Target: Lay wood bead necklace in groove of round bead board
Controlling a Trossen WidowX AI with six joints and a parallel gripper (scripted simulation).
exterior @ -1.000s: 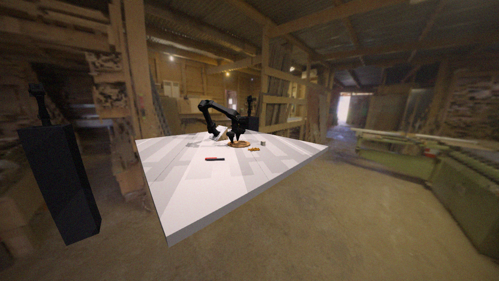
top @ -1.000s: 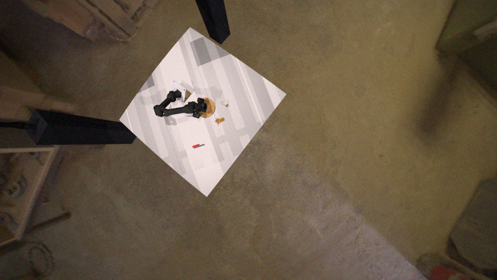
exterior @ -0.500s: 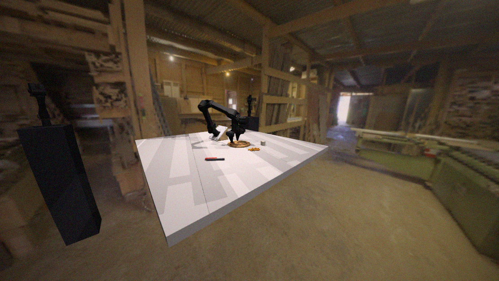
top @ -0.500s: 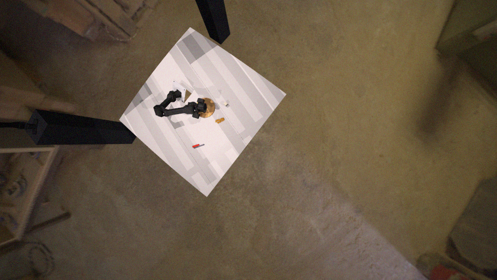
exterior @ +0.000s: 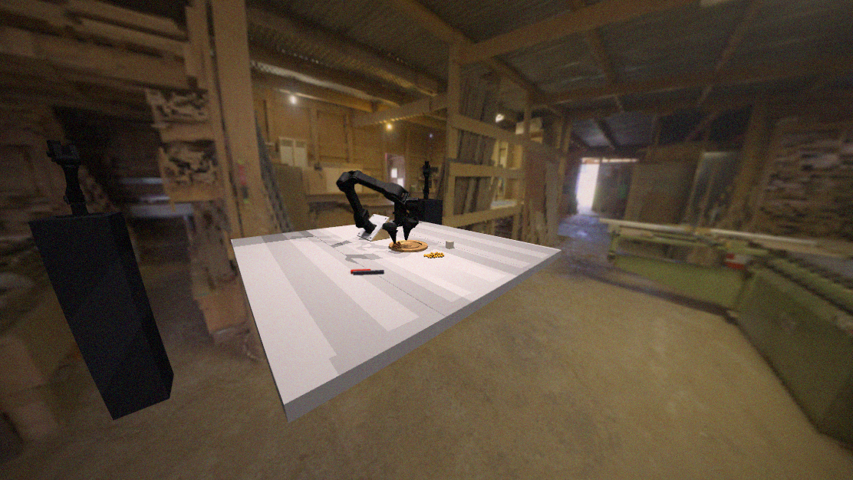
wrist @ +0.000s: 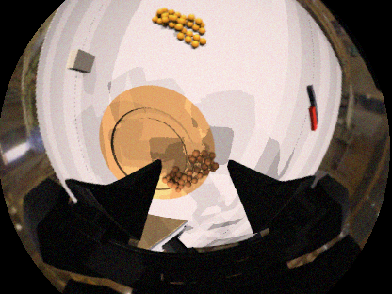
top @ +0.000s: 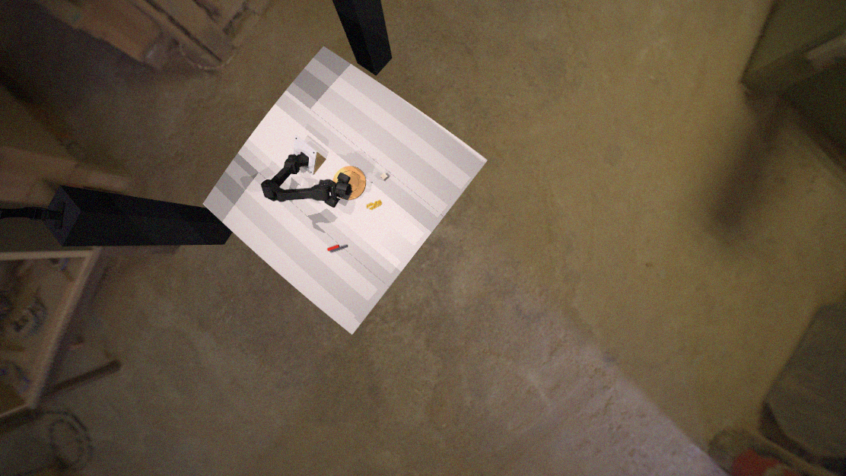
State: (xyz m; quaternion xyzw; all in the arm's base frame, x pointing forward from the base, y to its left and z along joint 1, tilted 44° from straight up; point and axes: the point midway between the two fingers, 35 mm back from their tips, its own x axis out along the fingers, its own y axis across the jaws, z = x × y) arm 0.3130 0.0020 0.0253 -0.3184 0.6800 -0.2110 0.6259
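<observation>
Right now my gripper tip is 130 mm short of the small grey cube, 220 mm to the right of it and 20 mm above it. Also, from my gripper tip: black marker: 160 mm ahead, 280 mm to the right, 40 mm below.
</observation>
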